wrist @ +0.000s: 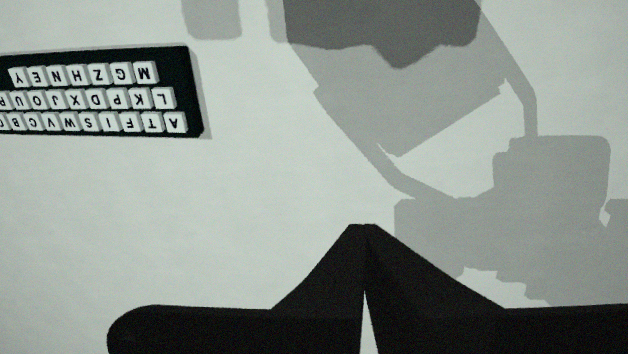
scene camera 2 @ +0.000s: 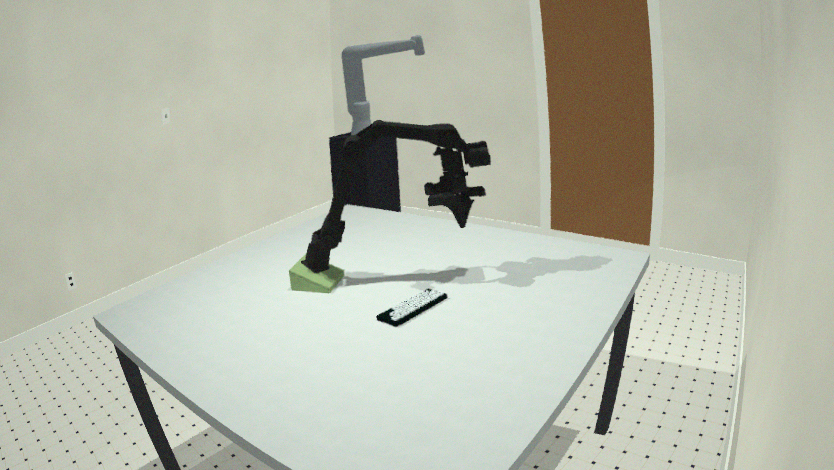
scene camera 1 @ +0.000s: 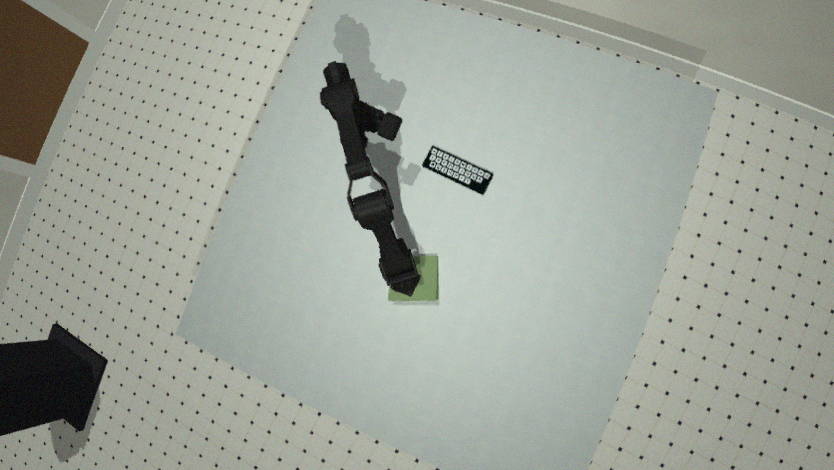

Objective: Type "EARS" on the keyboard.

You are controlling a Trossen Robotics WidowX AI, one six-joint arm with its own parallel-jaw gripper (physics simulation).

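Places are measured from the arm's base along level axes (x right, y ahead, z up), in metres.
Pixels of known places: gripper, fingertip midpoint: (wrist: 361, 237) (scene camera 2: 462, 227) (scene camera 1: 379, 123); arm's base, link origin: (scene camera 2: 315, 265) (scene camera 1: 405, 282).
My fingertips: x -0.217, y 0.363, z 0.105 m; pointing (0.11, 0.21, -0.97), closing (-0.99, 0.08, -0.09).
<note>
Ahead of a thing's pixels: the offset from my fingertips to its top centre. "pt": to the spot under its first point. Level surfaces: height alone.
The black keyboard @[dx +0.220, dy -0.012, dz -0.132 m] (scene camera 1: 458, 169) (scene camera 2: 412, 306) (wrist: 182, 90) with white letter keys lies flat on the table. In the wrist view its letters are upside down and its left part is cut off. The A key @[dx +0.137, dy +0.013, dz -0.132 m] (wrist: 175, 123) is at the right end of the lowest row shown, with the S key @[dx +0.212, dy +0.008, dz -0.132 m] (wrist: 90, 123) further left in that row. The E key @[dx +0.242, dy -0.032, dz -0.132 m] (wrist: 38, 77) is in the top row shown. An R key @[pt dx +0.287, dy -0.018, dz -0.132 m] (wrist: 3, 100) shows partly at the left edge. My gripper (scene camera 2: 462, 225) (wrist: 361, 237) is shut and empty, pointing down high above the table, off the keyboard's A-key end.
The arm stands on a green wedge base (scene camera 1: 429, 274) (scene camera 2: 312, 282) on the pale table @[dz -0.150 m] (scene camera 1: 525, 291) (scene camera 2: 373, 373). The arm's shadow falls beside the keyboard. A grey arm (scene camera 2: 354, 78) on a dark pedestal (scene camera 2: 373, 175) stands beyond the table.
</note>
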